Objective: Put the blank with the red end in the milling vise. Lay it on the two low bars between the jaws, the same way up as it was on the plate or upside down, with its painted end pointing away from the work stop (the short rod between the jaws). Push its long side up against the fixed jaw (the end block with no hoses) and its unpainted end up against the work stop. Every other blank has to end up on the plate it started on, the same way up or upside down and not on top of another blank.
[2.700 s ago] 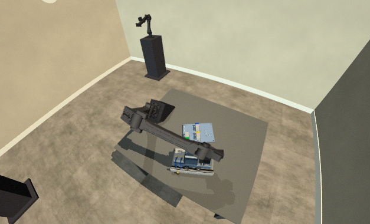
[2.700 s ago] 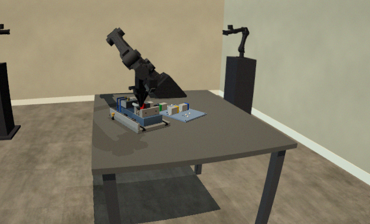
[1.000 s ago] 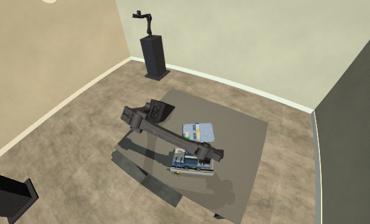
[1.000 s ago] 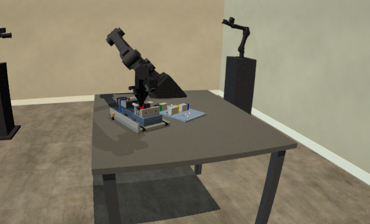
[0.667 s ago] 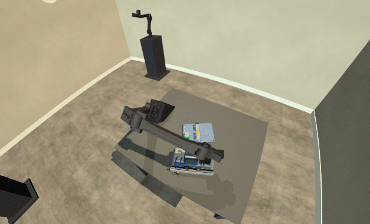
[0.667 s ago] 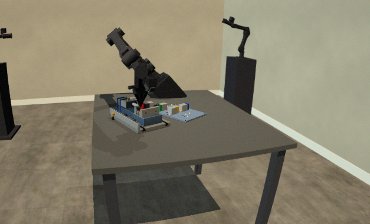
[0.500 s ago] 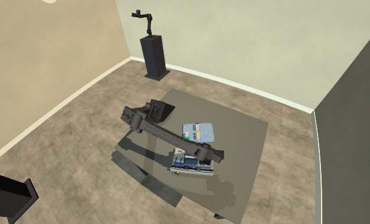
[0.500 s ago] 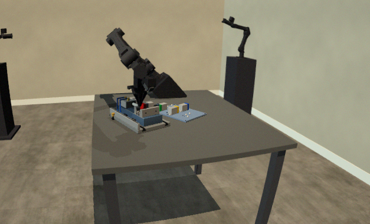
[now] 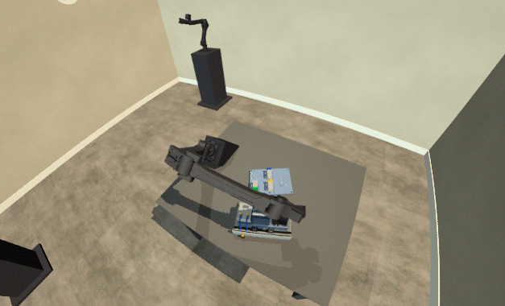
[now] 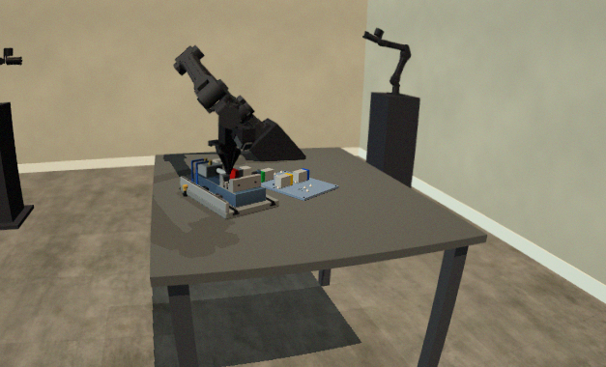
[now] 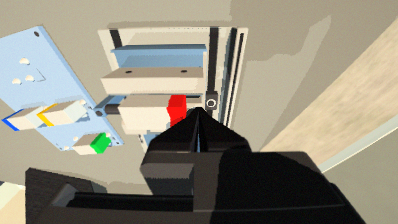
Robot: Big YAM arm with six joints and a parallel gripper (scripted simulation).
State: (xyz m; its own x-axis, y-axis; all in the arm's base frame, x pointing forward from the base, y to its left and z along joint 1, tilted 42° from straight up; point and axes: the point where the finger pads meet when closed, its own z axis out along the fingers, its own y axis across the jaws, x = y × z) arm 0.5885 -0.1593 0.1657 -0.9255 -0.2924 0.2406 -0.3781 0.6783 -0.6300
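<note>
The grey bar with red end is 40 mm to the left of my hand, 20 mm below it and 20 mm behind it. From my hand the other things lie so: fixed jaw 50 mm to the left, 40 mm below; then moving jaw 50 mm behind, 40 mm below, 30 mm to the left; then work stop rod 80 mm to the left, 40 mm behind, 20 mm below.
</note>
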